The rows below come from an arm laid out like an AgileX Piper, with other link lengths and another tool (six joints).
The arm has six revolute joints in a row. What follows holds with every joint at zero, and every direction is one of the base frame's.
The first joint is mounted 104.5 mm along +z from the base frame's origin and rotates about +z.
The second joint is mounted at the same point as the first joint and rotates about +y.
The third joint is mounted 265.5 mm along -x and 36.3 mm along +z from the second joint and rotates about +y.
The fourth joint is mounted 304.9 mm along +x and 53.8 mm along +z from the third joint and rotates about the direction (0.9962, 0, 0.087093).
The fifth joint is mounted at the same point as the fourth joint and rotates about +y.
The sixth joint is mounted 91.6 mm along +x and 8 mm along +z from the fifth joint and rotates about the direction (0.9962, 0, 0.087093).
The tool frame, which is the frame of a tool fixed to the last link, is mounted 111.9 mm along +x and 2 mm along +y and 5.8 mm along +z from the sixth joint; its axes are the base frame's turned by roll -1.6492, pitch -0.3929 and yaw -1.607 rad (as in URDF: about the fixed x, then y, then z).
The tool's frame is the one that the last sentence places.
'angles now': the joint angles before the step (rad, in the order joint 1, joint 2, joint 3, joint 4, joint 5, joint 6). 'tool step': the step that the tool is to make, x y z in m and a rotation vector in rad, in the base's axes. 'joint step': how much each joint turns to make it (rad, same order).
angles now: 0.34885 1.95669 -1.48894 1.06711 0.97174 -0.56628
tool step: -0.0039 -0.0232 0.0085 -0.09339 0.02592 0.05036
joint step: -0.03191 -0.01167 -0.06241 -0.15152 0.11303 0.09363
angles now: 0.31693 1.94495 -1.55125 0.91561 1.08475 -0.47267
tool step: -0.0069 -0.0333 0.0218 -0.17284 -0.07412 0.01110
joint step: -0.00668 -0.09785 -0.01318 -0.22982 0.04403 0.09776
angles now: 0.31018 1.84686 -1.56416 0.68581 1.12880 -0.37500
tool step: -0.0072 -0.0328 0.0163 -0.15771 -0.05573 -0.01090
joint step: -0.00162 -0.08222 -0.00030 -0.19595 0.04493 0.07860
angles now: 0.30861 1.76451 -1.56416 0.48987 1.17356 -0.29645
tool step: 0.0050 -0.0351 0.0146 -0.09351 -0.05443 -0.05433
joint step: -0.03375 -0.05518 -0.00020 -0.11925 0.01504 0.04255
